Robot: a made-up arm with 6 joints.
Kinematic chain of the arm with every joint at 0, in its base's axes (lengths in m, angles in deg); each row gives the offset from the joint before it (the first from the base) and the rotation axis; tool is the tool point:
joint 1: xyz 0 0 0.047 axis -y
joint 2: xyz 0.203 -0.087 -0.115 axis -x
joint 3: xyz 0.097 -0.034 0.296 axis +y
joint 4: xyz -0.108 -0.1 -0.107 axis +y
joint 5: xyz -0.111 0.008 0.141 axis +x
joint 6: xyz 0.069 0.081 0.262 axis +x
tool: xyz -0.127 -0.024 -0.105
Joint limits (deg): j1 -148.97..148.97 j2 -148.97..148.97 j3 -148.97..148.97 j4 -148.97..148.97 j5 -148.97..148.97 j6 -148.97..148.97
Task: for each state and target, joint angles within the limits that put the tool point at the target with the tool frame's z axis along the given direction. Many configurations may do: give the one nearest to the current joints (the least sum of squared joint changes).
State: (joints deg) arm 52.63 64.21 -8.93 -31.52 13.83 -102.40
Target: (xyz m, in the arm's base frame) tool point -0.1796 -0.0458 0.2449 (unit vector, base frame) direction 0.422 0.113 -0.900
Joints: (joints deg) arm 19.48 82.05 -62.62 -13.09 44.12 -139.90
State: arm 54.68 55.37 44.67 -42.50 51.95 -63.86
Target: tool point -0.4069 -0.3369 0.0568 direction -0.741 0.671 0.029
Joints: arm 86.67 24.31 24.81 -25.66 89.65 -107.49
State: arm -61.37 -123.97 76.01 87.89 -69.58 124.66
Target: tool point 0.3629 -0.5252 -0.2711 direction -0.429 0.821 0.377
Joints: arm -16.28 -114.33 111.18 100.22 -102.93 109.71
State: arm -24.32 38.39 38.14 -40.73 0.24 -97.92
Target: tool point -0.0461 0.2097 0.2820 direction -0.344 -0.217 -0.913
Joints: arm -67.31 48.66 -0.60 -48.94 -34.40 -124.53
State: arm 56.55 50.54 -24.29 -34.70 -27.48 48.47
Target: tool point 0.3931 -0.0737 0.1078 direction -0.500 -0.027 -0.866
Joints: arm 40.61 68.46 -59.12 -39.74 -77.68 60.30
